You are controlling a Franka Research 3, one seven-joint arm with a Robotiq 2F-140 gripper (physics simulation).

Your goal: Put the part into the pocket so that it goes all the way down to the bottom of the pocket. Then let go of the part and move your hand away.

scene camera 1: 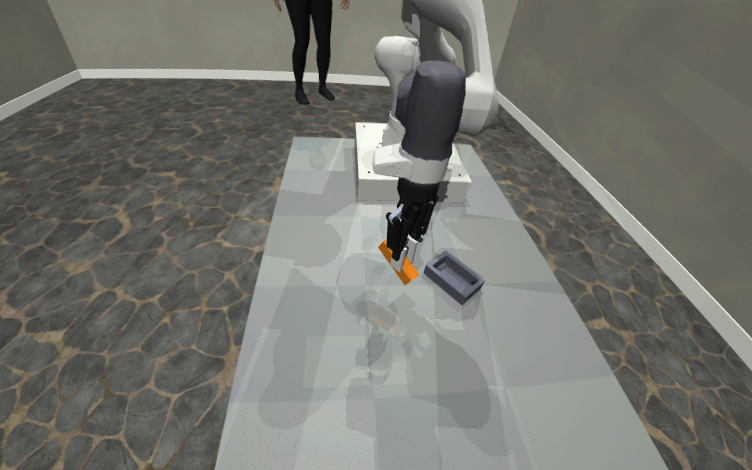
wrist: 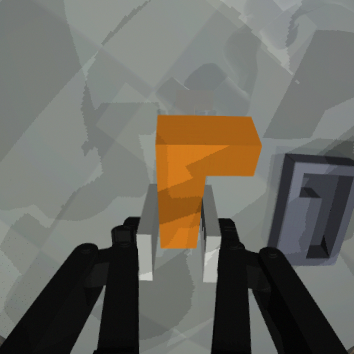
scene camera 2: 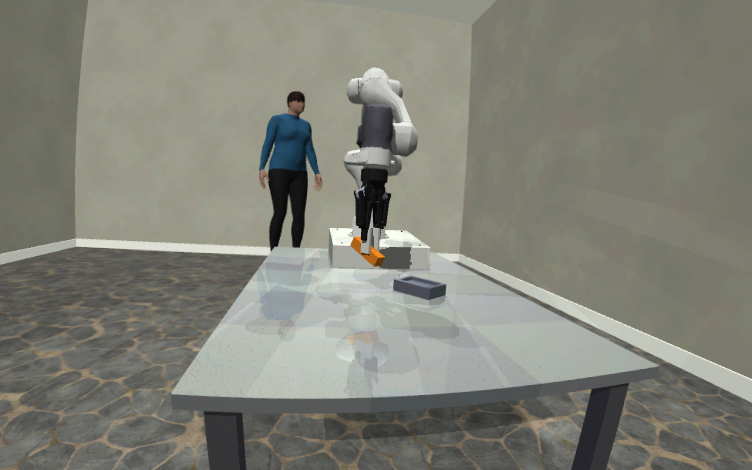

my gripper: holds an orange L-shaped part (wrist: 187, 147)
